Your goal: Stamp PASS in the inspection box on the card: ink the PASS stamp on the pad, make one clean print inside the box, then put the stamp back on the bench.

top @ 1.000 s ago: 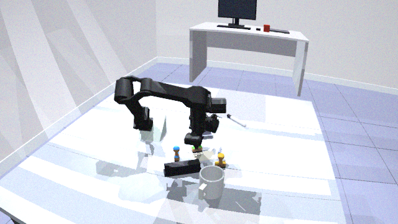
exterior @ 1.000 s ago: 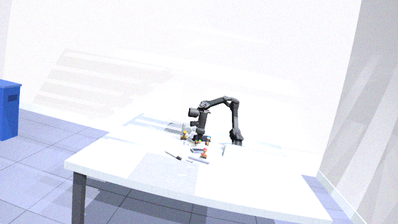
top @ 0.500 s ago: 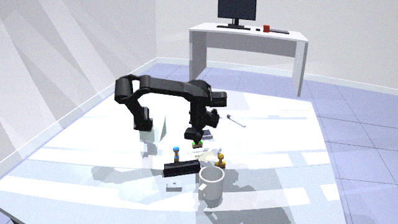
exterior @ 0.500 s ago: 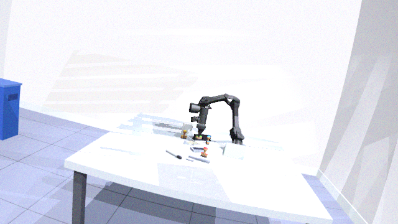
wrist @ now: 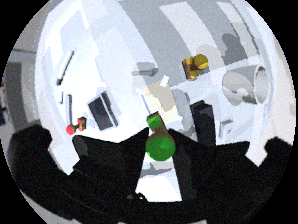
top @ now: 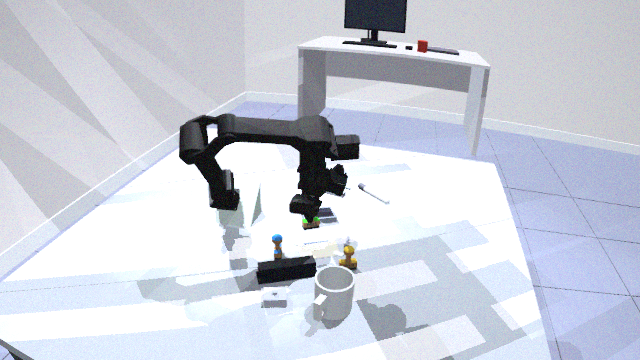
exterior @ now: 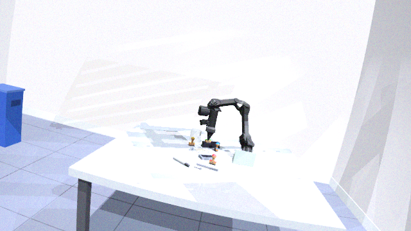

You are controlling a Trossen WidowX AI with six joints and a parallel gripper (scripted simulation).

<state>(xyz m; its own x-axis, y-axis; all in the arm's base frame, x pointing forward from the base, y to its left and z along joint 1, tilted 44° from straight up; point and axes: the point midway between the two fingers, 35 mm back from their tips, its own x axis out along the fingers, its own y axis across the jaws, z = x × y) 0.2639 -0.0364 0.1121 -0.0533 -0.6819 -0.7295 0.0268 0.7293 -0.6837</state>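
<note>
My gripper tip is now 9 cm above the white card, 2 cm short of it and 1 cm to the left of it. From my gripper tip the other things lie so: yellow-knobbed stamp (10 cm ahead, 7 cm to the right, 6 cm below); blue-knobbed stamp (7 cm below, 7 cm behind, 5 cm to the right); green-knobbed PASS stamp (right at my gripper tip).
</note>
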